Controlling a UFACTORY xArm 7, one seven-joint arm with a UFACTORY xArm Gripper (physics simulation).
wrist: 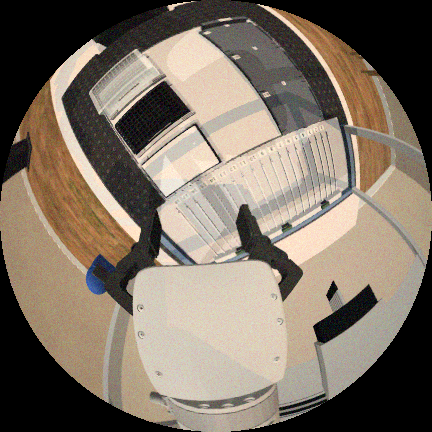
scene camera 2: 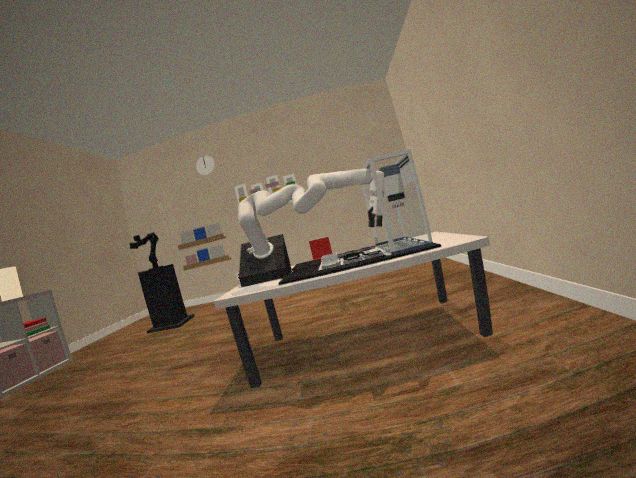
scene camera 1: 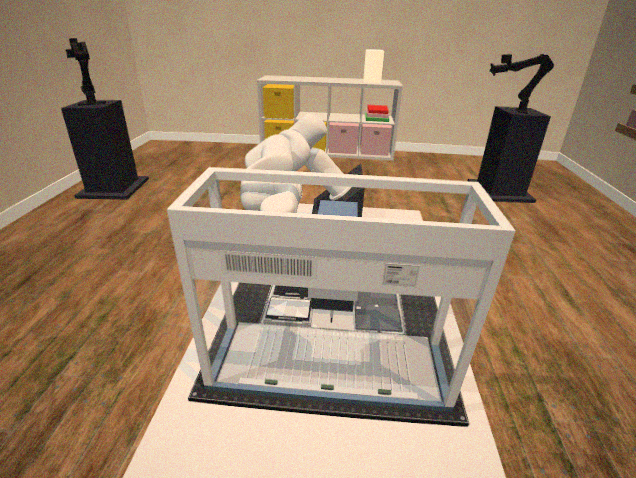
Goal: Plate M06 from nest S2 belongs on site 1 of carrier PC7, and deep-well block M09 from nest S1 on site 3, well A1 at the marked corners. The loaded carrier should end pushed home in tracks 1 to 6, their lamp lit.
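Pixels of known places: gripper, fingertip midpoint: [wrist: 198, 214] [scene camera 2: 375, 226] [scene camera 1: 291, 287]; arm's base at its link origin: [scene camera 2: 263, 250] [scene camera 1: 342, 190].
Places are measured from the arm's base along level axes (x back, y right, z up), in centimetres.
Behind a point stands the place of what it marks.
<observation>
My gripper [wrist: 198, 214] @[x -64.2, y 17.2, z -1.2 cm] [scene camera 2: 375, 222] @[x -64.2, y 17.2, z -1.2 cm] is open and empty, high over the upper-numbered tracks of the ribbed deck [wrist: 270, 175] @[x -72.0, y 5.5, z -15.6 cm] [scene camera 1: 329, 354]. In the wrist view, a clear, pale block [wrist: 129, 81] @[x -40.6, y 14.8, z -10.2 cm], a black gridded plate [wrist: 152, 117] @[x -49.0, y 16.8, z -13.5 cm] and a white-topped plate [wrist: 182, 159] @[x -59.0, y 17.5, z -13.0 cm] sit in a row of nests at left; their labels and the nest labels are unreadable. The dark grey carrier [wrist: 265, 70] @[x -51.9, y -6.4, z -14.5 cm] [scene camera 1: 378, 313] @[x -59.2, y -8.4, z -14.5 cm] lies flat at right, its sites bare, its near end at the deck's edge by the low-numbered tracks. The lamp [wrist: 325, 204] @[x -87.1, y -5.9, z -13.5 cm] [scene camera 1: 384, 391] nearest those tracks looks dark green and unlit.
A white frame [scene camera 1: 339, 226] @[x -88.9, y 7.3, z 31.1 cm] with posts and a top beam surrounds the deck. A black instrument [wrist: 345, 320] @[x -78.2, y 7.8, z 12.7 cm] hangs at lower right in the wrist view. Two more dark lamps [wrist: 286, 227] @[x -85.8, y 7.6, z -13.6 cm] [wrist: 241, 250] @[x -84.7, y 20.7, z -13.6 cm] line the deck's edge. A red panel [scene camera 2: 320, 248] shows behind the table.
</observation>
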